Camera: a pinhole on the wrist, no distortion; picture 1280 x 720 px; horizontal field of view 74.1 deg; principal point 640.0 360.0 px. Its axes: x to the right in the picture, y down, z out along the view. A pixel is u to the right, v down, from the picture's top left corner.
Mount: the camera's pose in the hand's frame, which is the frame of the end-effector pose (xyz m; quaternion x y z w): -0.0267 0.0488 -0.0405 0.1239 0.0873 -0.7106 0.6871
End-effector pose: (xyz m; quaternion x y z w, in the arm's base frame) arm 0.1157 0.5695 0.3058 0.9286 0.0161 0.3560 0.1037
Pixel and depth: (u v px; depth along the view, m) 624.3 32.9 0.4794
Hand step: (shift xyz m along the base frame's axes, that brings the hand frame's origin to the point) 0.0989 -0.0245 -0.4701
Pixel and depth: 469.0 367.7 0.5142
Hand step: 0.2837 -0.0885 -0.3813
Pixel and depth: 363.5 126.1 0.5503
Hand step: 0.1971 -0.1803 -0.5062
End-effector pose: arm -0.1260 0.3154 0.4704 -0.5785 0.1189 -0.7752 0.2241
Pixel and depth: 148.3 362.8 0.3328
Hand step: 0.3550 -0.0735 0.0078
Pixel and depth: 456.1 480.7 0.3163
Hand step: 0.2731 0.0033 0.0790
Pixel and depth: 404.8 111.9 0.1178
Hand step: 0.1012 -0.0023 -0.0530
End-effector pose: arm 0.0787 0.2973 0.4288 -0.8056 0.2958 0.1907 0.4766
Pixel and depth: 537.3 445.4 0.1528
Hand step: -0.0312 0.0962 -0.0549
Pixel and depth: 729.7 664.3 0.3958
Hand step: 0.1354 0.3067 -0.1365
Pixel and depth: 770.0 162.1 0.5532
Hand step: -0.0286 0.5278 0.0198
